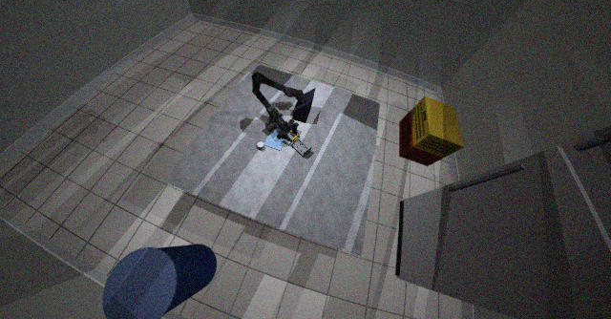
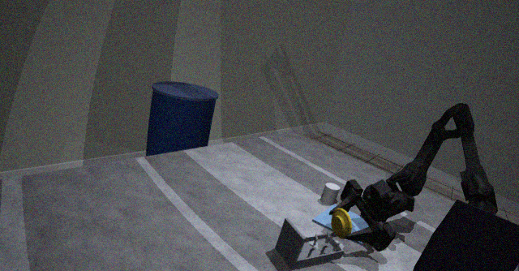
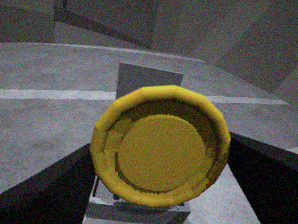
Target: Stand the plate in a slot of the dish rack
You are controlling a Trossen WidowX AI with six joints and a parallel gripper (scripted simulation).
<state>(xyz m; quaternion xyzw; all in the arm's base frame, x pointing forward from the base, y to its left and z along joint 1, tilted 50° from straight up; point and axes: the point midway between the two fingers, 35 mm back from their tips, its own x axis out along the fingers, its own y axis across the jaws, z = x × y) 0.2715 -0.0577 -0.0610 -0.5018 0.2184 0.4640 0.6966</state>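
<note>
Right now my gripper tip is 2 cm short of the grey dish rack, 5 cm to the right of it and 4 cm above it. From my gripper tip the other things lie so: yellow plate (1 cm to the right); blue utensil (9 cm behind, 16 cm to the right, 6 cm below); blue mat (1 cm ahead, 14 cm to the right, 7 cm below).
</note>
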